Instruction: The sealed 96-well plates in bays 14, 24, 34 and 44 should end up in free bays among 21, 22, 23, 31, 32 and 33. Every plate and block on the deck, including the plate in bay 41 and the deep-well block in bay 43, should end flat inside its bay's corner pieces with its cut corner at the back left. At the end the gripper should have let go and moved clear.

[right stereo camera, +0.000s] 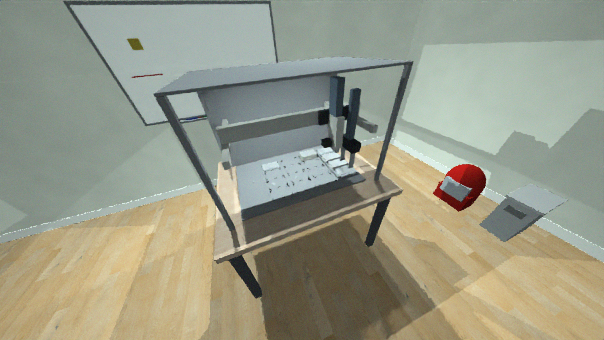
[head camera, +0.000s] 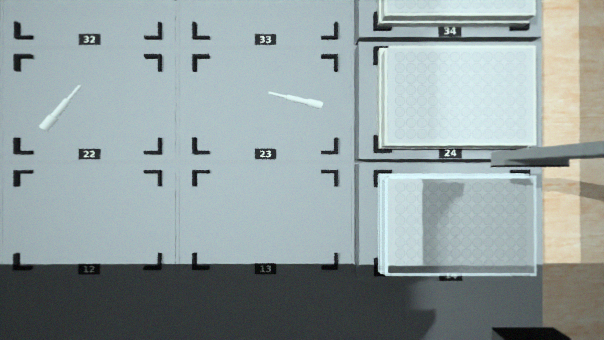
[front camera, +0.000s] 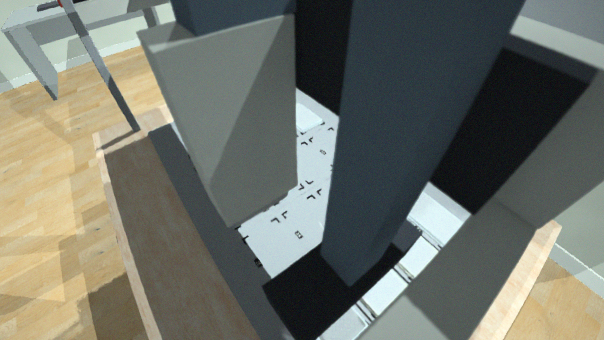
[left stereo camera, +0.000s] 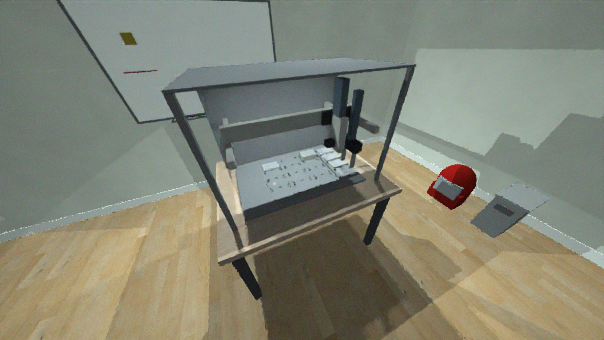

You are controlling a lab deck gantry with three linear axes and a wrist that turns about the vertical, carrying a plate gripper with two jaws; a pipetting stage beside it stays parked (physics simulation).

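Places are measured from the robot's base along level axes (x ahead, y left, z up), in millimetres.
Pixels of known places: gripper, fingertip midpoint: (right stereo camera: 346, 163) (head camera: 521, 247) (left stereo camera: 346, 163); robot's base, link origin: (right stereo camera: 273, 200) (front camera: 189, 156) (left stereo camera: 275, 200).
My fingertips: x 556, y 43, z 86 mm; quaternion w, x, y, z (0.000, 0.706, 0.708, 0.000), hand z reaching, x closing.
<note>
Ahead of a thing's pixels: the offset from my fingertips to its top centre. "spot": to the spot under its first point.
In the head view, a sealed plate @(0 mm left, 0 mm ahead, 57 mm down) (head camera: 407, 220) with a bluish rim lies in bay 14, a second plate @(107 mm left, 0 mm ahead, 57 mm down) (head camera: 457, 95) in bay 24, and part of a third @(spot: 180 mm left, 2 mm back, 57 mm down) (head camera: 457, 6) in bay 34. The plate in bay 44 @(spot: 326 mm left, 6 mm ahead, 57 mm down) (front camera: 435, 215) (left stereo camera: 324, 149) is partly hidden in the front view. The plate in bay 41 @(spot: 335 mm left, 460 mm back, 71 mm down) (front camera: 310, 118) (left stereo camera: 270, 166) (right stereo camera: 270, 166) and the deep-well block in bay 43 @(spot: 294 mm left, 169 mm back, 51 mm down) (left stereo camera: 308, 155) (right stereo camera: 308, 154) stand farther back. My gripper (head camera: 530, 245) (left stereo camera: 348, 163) (right stereo camera: 347, 163) is open over bay 14, with one jaw behind the plate and the other towards the front. Cut corners are too unclear to tell.
One loose white tip @(spot: 103 mm left, 350 mm back, 81 mm down) (head camera: 60, 107) lies in bay 22, another @(111 mm left, 136 mm back, 78 mm down) (head camera: 296, 99) in bay 23. Black corner pieces mark bays 12, 13, 32 and 33. The grey pipetting stage (front camera: 240, 115) (left stereo camera: 340, 130) stands left of the gripper's column. Frame posts @(spot: 158 mm right, 815 mm back, 366 mm up) (left stereo camera: 200, 160) (right stereo camera: 195, 160) surround the deck.
</note>
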